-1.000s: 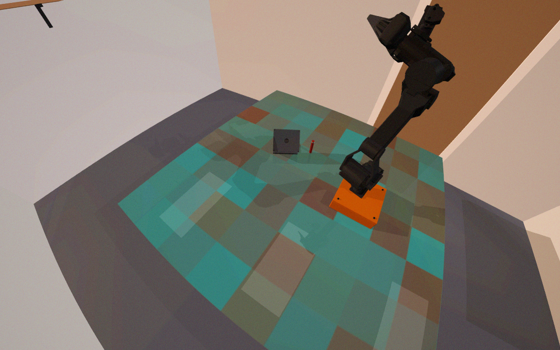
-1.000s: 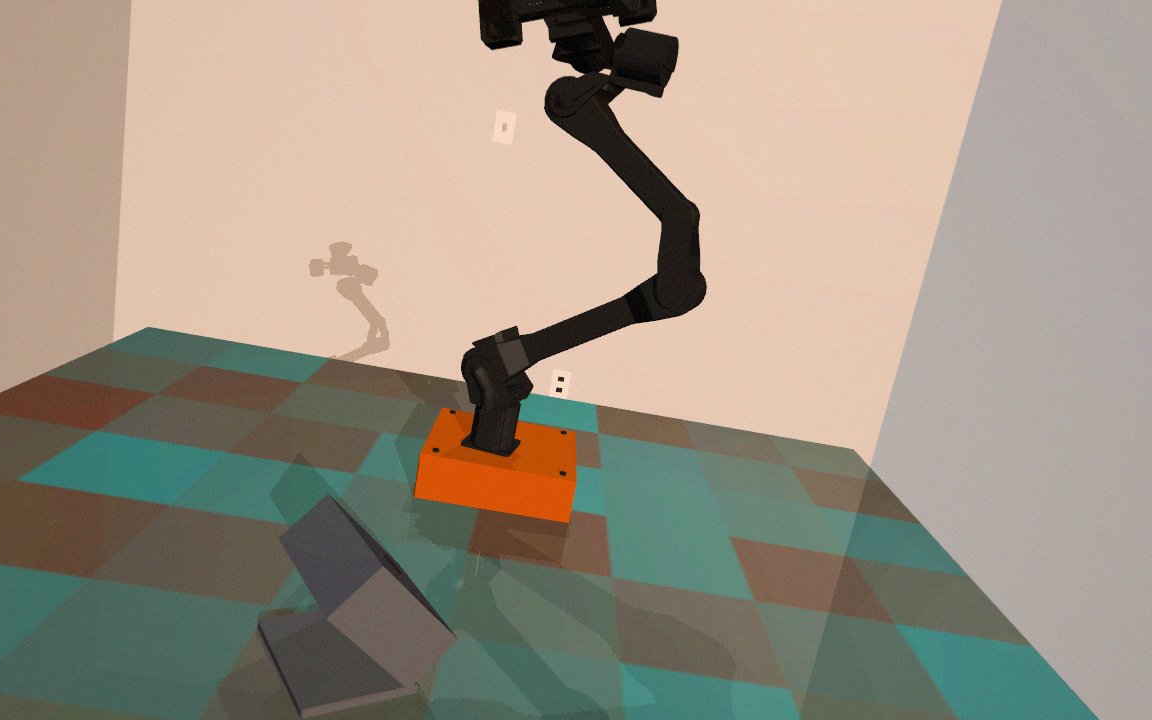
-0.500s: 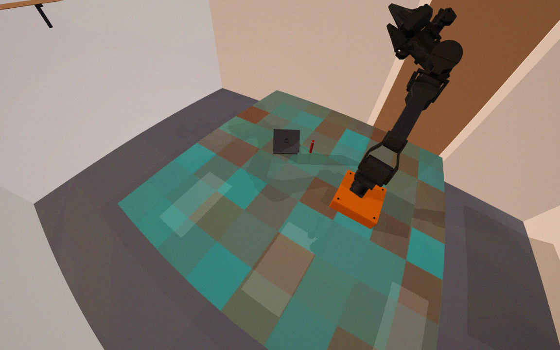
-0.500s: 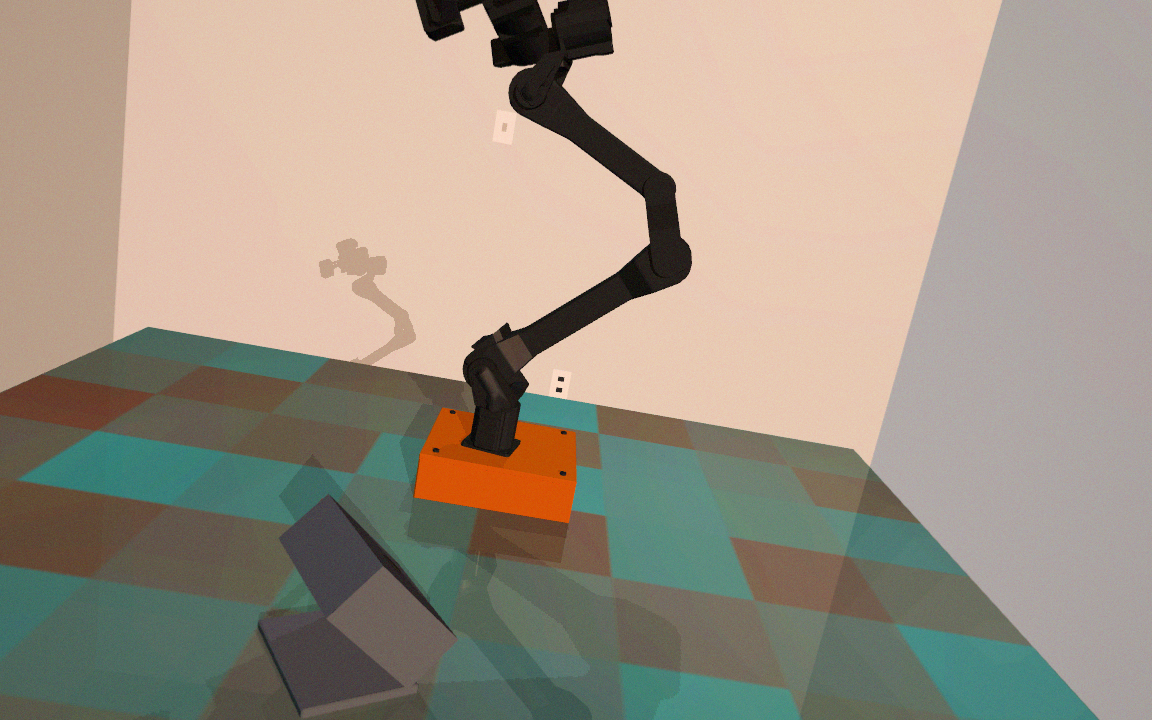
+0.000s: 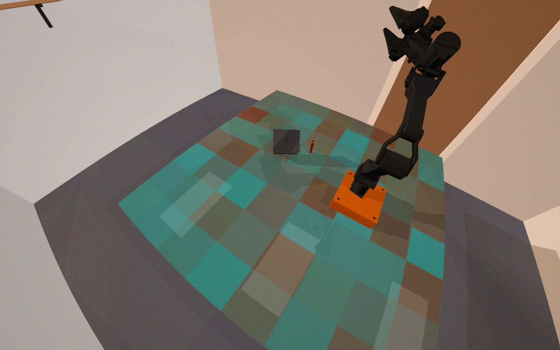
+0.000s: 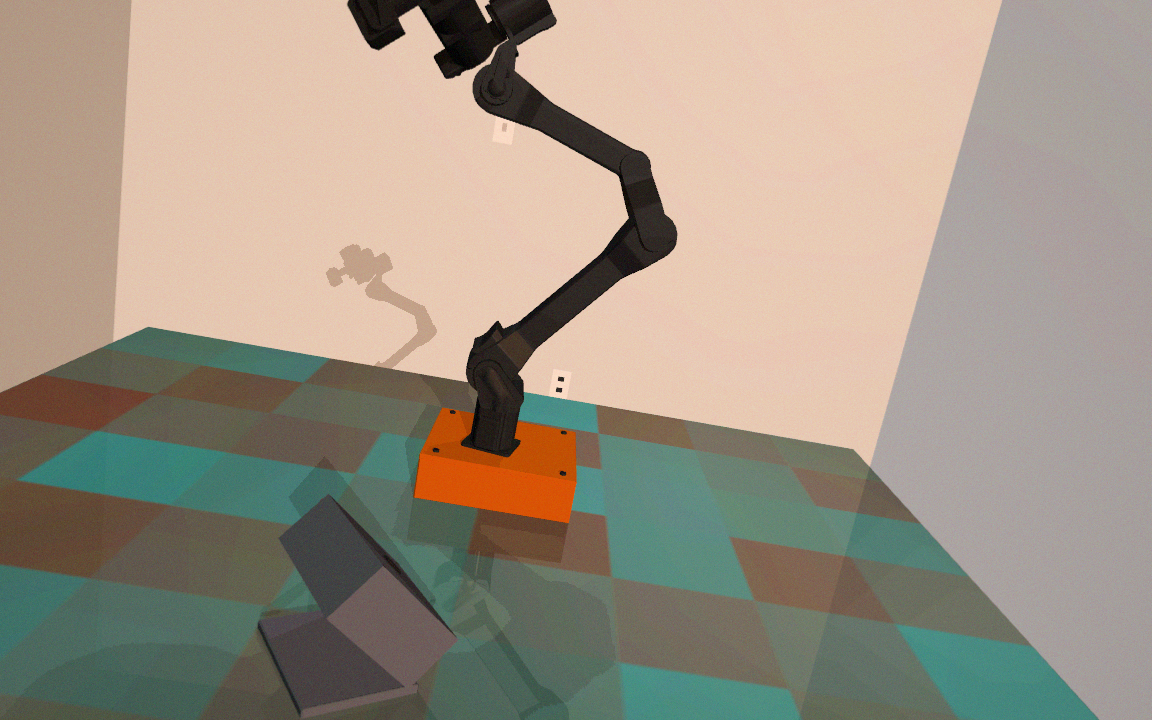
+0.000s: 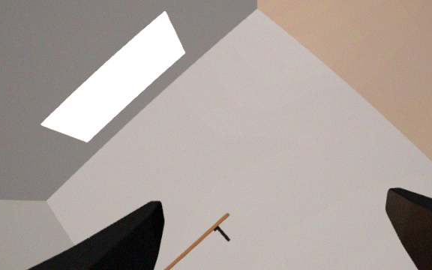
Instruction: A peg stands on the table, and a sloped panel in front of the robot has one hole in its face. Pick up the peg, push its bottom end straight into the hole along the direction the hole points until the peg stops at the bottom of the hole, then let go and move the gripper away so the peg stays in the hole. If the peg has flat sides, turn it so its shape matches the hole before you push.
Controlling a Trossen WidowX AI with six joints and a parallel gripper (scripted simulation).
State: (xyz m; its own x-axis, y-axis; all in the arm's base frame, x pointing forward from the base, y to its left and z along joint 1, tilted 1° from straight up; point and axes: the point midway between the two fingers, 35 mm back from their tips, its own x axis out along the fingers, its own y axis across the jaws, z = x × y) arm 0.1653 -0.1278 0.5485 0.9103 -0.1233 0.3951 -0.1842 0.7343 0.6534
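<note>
My gripper tip is now 570 mm above the red round peg, 130 mm short of it and 50 mm to the right of it. Also, from my gripper tip: grey sloped panel 560 mm below, 230 mm ahead, 140 mm to the left; then flat foot plate 620 mm below, 240 mm ahead, 120 mm to the left; then hole 540 mm below, 210 mm ahead, 150 mm to the left.
</note>
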